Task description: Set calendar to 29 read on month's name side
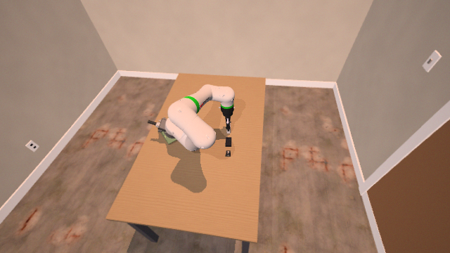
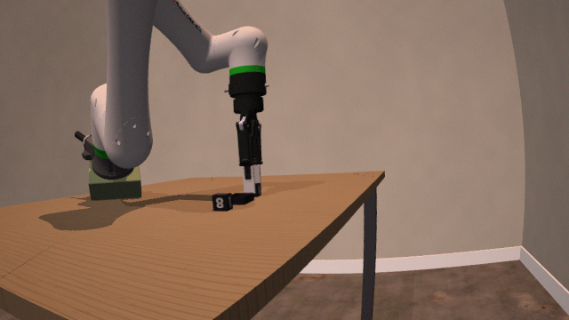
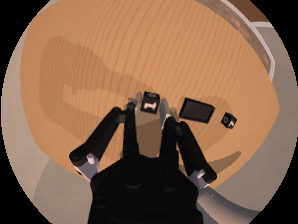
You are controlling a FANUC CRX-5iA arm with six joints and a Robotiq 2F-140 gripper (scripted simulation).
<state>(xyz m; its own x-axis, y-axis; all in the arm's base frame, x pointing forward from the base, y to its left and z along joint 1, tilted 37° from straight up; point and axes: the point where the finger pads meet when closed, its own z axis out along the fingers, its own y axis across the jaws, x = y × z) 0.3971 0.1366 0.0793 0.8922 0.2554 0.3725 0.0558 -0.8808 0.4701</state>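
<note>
Now: the black calendar tray 10 mm ahead of my hand, 110 mm to the right of it and 30 mm below it.
</note>
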